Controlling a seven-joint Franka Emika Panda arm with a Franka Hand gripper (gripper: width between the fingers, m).
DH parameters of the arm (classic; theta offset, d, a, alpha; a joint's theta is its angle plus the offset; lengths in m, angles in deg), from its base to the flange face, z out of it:
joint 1: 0 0.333 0 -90
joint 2: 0 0 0 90
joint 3: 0 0.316 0.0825 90
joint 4: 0 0 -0.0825 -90
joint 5: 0 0.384 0 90
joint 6: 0 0 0.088 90
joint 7: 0 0.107 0 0
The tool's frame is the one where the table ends.
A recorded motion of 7 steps. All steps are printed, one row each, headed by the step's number.
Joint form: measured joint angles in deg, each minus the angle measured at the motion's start. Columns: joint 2, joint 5, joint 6, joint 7, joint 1, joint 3, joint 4.
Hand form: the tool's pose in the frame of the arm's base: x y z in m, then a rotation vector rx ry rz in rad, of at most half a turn. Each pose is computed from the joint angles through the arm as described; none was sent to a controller.
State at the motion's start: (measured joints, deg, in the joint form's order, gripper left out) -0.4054 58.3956 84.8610 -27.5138 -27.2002 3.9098 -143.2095
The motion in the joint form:
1: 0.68 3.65 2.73 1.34 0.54 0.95 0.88
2: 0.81 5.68 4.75 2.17 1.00 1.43 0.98
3: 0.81 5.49 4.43 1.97 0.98 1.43 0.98
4: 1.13 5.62 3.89 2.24 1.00 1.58 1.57
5: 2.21 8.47 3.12 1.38 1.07 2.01 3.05
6: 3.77 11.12 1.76 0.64 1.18 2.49 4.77
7: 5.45 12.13 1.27 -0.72 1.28 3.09 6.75
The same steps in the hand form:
1: 0.4005 -0.0549 0.2959 -1.7891 0.4413 0.4004
2: 0.4072 -0.0516 0.2955 -1.7877 0.4745 0.3756
3: 0.4066 -0.0512 0.2956 -1.7870 0.4671 0.3788
4: 0.4096 -0.0502 0.2974 -1.7809 0.4612 0.3845
5: 0.4214 -0.0472 0.3021 -1.7408 0.4463 0.3498
6: 0.4335 -0.0431 0.3054 -1.6938 0.4262 0.3296
7: 0.4454 -0.0403 0.3063 -1.6803 0.3920 0.3094

